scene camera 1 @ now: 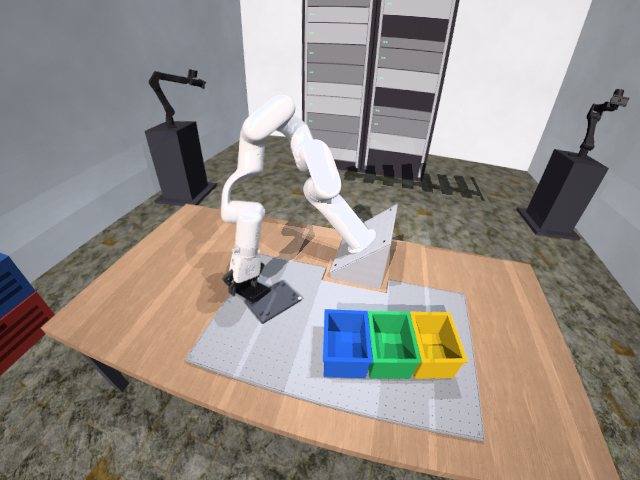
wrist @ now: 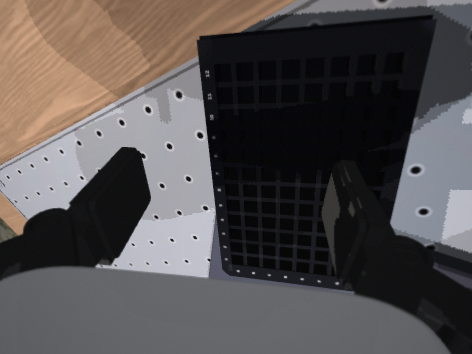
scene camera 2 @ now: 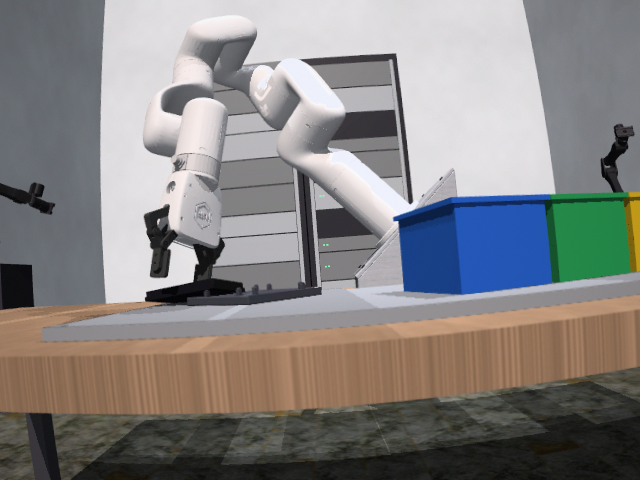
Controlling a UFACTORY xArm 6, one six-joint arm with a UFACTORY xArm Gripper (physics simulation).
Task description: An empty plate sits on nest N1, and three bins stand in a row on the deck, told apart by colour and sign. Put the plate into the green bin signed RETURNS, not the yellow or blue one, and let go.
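Frame: origin at the arm's base, x ahead, y left, z up, level; millimetres.
Seen in the pictures: gripper, fingertip midpoint: [scene camera 1: 242, 289] [wrist: 234, 179] [scene camera 2: 180, 283]; arm's base at its link origin: [scene camera 1: 362, 242] [scene camera 2: 398, 226].
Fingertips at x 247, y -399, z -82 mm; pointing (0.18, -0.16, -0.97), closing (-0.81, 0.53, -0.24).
Note:
Offsets run from my fingertips to a thing's top centre. "pt": to the spot under its first point.
The black plate {dx -22, dy +16, dz +5 mm} [scene camera 1: 253, 291] [scene camera 2: 227, 284] [wrist: 305, 130] lies off-centre over the far-left part of the dark nest {dx +6, dy +111, dz -10 mm} [scene camera 1: 277, 308] [scene camera 2: 284, 296] and looks slightly tilted. My gripper [scene camera 1: 242, 287] [scene camera 2: 181, 277] [wrist: 234, 179] is open and empty, low above the plate. In the wrist view its left finger is beside the plate over the deck, and its right finger is above the plate, inside its right edge. The green bin [scene camera 1: 392, 368] [scene camera 2: 589, 237] is the middle of the row, between the blue bin [scene camera 1: 345, 368] [scene camera 2: 501, 248] and the yellow bin {pt dx +217, dy +631, dz +27 mm} [scene camera 1: 436, 368] [scene camera 2: 634, 232]. No sign is legible.
The bins stand on the right part of the perforated deck [scene camera 1: 248, 356] [scene camera 2: 206, 330]. The arm's slanted metal base mount [scene camera 1: 367, 271] [scene camera 2: 379, 266] stands behind them. The wooden table [scene camera 1: 124, 310] [scene camera 2: 310, 372] extends around the deck. Two black camera arms stand on pedestals beyond the table.

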